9 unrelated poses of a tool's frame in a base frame.
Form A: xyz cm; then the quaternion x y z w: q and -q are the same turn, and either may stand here.
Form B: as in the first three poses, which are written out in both.
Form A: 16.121 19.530 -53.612 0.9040 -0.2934 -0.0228 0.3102
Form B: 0.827 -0.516 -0.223 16.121; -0.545 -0.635 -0.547 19.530; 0.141 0.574 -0.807 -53.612; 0 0 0 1
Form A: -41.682 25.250 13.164 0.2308 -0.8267 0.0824 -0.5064
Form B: -0.381 -0.298 0.875 -41.682; -0.465 0.880 0.098 25.250; -0.799 -0.370 -0.474 13.164; 0 0 0 1
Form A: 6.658 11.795 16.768 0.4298 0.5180 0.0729 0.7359
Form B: 0.453 0.338 0.825 6.658; 0.553 0.620 -0.557 11.795; -0.700 0.708 0.094 16.768; 0 0 0 1
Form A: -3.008 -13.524 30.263 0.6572 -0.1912 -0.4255 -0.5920
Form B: 0.565 -0.755 -0.333 -3.008; 0.252 -0.226 0.941 -13.524; -0.786 -0.615 0.063 30.263; 0 0 0 1
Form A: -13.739 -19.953 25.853 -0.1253 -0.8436 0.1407 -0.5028
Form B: -0.463 0.353 0.813 -13.739; 0.070 0.929 -0.363 -19.953; -0.884 -0.111 -0.455 25.853; 0 0 0 1
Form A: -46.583 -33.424 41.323 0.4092 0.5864 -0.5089 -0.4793
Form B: -0.206 -0.008 -0.979 -46.583; 0.968 0.147 -0.205 -33.424; 0.146 -0.989 -0.023 41.323; 0 0 0 1
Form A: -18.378 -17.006 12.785 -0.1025 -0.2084 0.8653 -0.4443
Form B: -0.584 0.812 0.008 -18.378; -0.726 -0.518 -0.452 -17.006; -0.363 -0.270 0.892 12.785; 0 0 0 1
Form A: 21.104 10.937 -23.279 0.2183 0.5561 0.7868 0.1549
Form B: -0.857 -0.001 0.516 21.104; 0.487 -0.333 0.807 10.937; 0.171 0.943 0.286 -23.279; 0 0 0 1
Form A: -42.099 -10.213 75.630 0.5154 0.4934 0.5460 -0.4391
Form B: -0.083 0.988 0.130 -42.099; 0.029 -0.128 0.991 -10.213; 0.996 0.086 -0.018 75.630; 0 0 0 1
